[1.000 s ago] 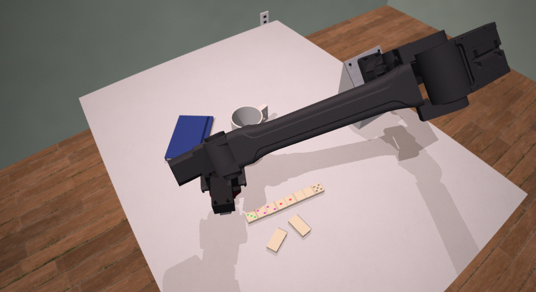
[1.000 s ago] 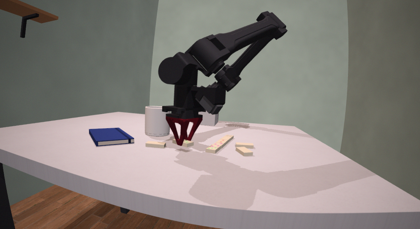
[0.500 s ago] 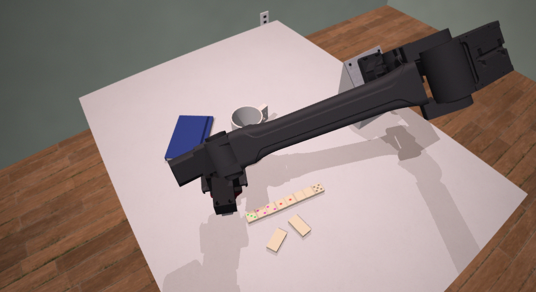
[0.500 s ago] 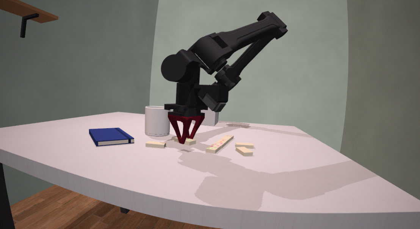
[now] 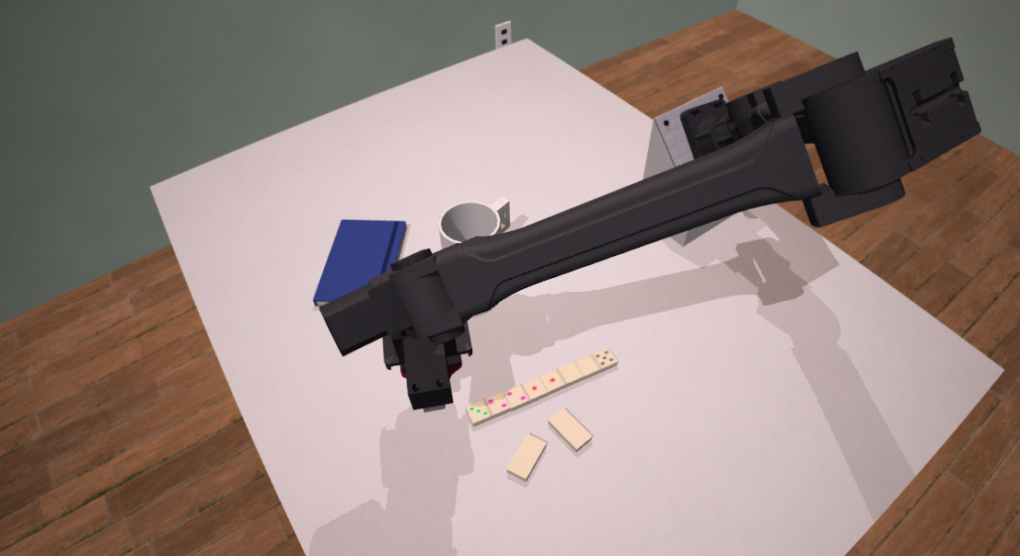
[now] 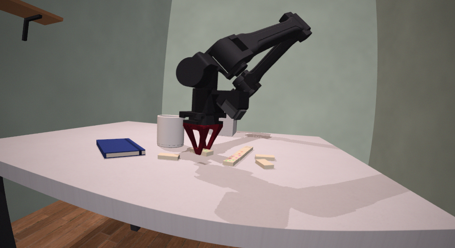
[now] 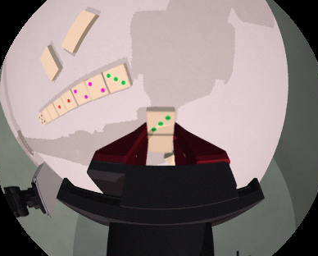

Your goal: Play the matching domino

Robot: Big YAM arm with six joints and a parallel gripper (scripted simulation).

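Right now the domino is right at my hand. Round my hand: white mug: 17 cm to the right, 15 cm behind, 1 cm above; blue notebook: 26 cm to the right, 3 cm below.
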